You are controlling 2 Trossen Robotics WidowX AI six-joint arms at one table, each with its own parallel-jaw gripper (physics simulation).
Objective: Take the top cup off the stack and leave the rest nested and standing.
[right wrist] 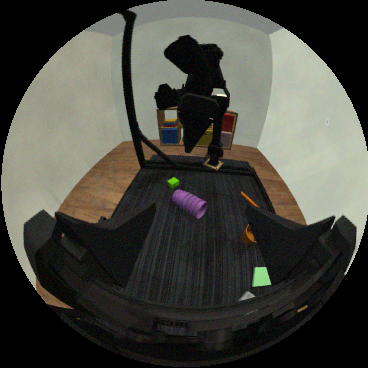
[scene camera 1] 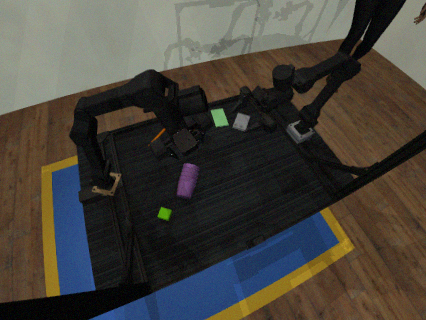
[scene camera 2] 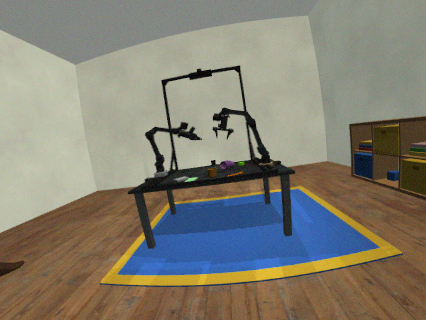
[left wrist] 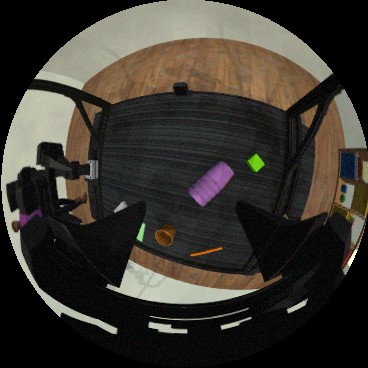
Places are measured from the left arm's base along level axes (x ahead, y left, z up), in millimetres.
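Pixels of known places: left gripper, fingertip midpoint: (right wrist: 185, 148) (scene camera 2: 221, 139) (left wrist: 191, 205); right gripper, fingertip midpoint: (right wrist: 201, 207) (scene camera 1: 236, 122) (scene camera 2: 201, 139) (left wrist: 75, 197); left arm's base, origin of the base link: (right wrist: 212, 162) (scene camera 1: 106, 182) (scene camera 2: 266, 162); right arm's base, origin of the base link: (scene camera 1: 301, 128) (scene camera 2: 160, 171) (left wrist: 87, 168).
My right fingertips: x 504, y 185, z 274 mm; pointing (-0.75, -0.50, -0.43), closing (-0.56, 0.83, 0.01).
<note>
Ahead of a thing's pixels: the offset from my right fingertips to its middle.
A stack of nested purple cups {dy -144, dx -163, dz -266 mm} (scene camera 1: 188, 180) (scene camera 2: 227, 164) (left wrist: 211, 184) (right wrist: 189, 203) lies on its side on the black table. Its open end shows in the right wrist view, and its narrower closed end points toward the green block. My left gripper (scene camera 1: 172, 150) (scene camera 2: 223, 136) (left wrist: 191, 205) is open and empty, high above the table near the stack, with its fingers pointing down. My right gripper (scene camera 1: 254, 118) (scene camera 2: 200, 138) (right wrist: 201, 207) is open and empty, raised above the table and farther from the stack.
A green block {dy -272, dx -224, dz -289 mm} (scene camera 1: 164, 214) (left wrist: 256, 163) lies near the stack's closed end. An orange cup {dy +146, dx -177, dz -272 mm} (scene camera 2: 212, 172) (left wrist: 165, 235), an orange stick {dy +110, dx -358, dz -298 mm} (scene camera 1: 158, 135) (left wrist: 206, 251), a pale green card {dy +287, dx -68, dz -298 mm} (scene camera 1: 219, 117) and a whitish card {dy +277, dx +54, dz -296 mm} (scene camera 1: 241, 122) lie toward one long edge. The left arm hides the orange cup in scene camera 1.
</note>
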